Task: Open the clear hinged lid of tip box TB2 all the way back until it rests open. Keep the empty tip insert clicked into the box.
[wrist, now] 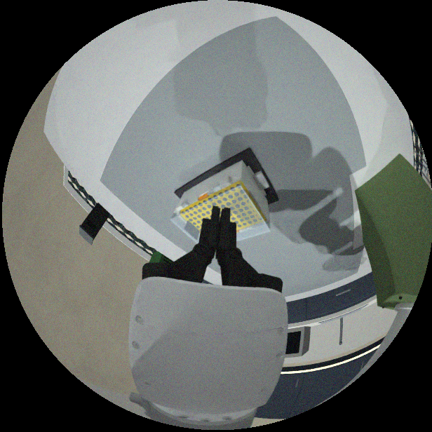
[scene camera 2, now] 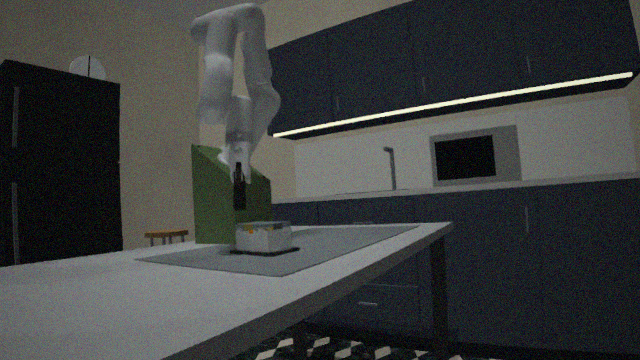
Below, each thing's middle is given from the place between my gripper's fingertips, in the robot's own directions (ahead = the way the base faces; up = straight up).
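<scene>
Clear lid (wrist: 250,220): 50 mm below my hand, 40 mm ahead of it, 40 mm to the left of it.
</scene>
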